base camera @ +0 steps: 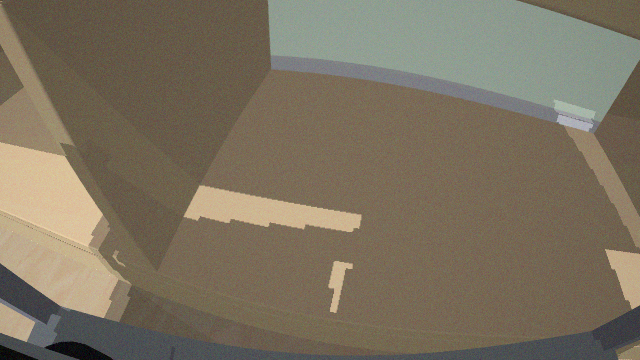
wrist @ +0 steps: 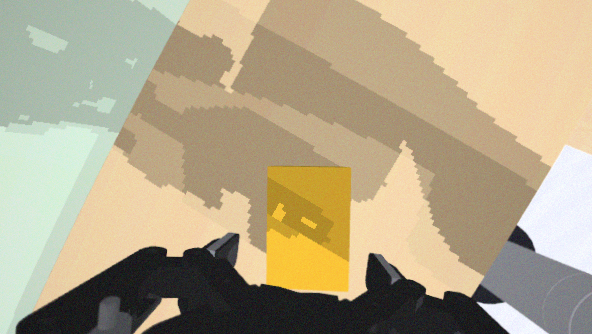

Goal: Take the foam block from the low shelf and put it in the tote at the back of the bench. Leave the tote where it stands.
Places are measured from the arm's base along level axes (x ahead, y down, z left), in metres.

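Where they show: gripper, between the fingertips: (wrist: 301, 257).
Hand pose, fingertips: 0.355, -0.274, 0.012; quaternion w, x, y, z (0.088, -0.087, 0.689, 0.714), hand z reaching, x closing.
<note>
After its pixels a point has its place, as x, y, z.
The foam block (wrist: 308, 200) @[0.363, -0.259, -0.022] is a yellow rectangular block on a light wood surface in the wrist view, partly in shadow. My gripper (wrist: 301, 257) @[0.354, -0.274, 0.012] is open, with one fingertip to the left of the block and one to the right. There is a gap on each side, and the block is not held. The block's near end lies close to the dark gripper body. How high the fingers are above the surface is hard to tell. The block, the gripper and the tote do not show in the base camera view, and the tote does not show in the wrist view.
In the wrist view, a pale green surface (wrist: 45, 200) @[0.606, -0.222, 0.084] borders the wood on the left, and a grey rounded part (wrist: 540, 275) @[0.041, -0.120, -0.020] lies at the right beside a white surface (wrist: 565, 200). In the base camera view, a brown upright panel (base camera: 165, 90) @[0.315, 0.189, 0.144] stands left, before a pale green wall (base camera: 400, 40) @[0.578, 0.253, -0.096].
</note>
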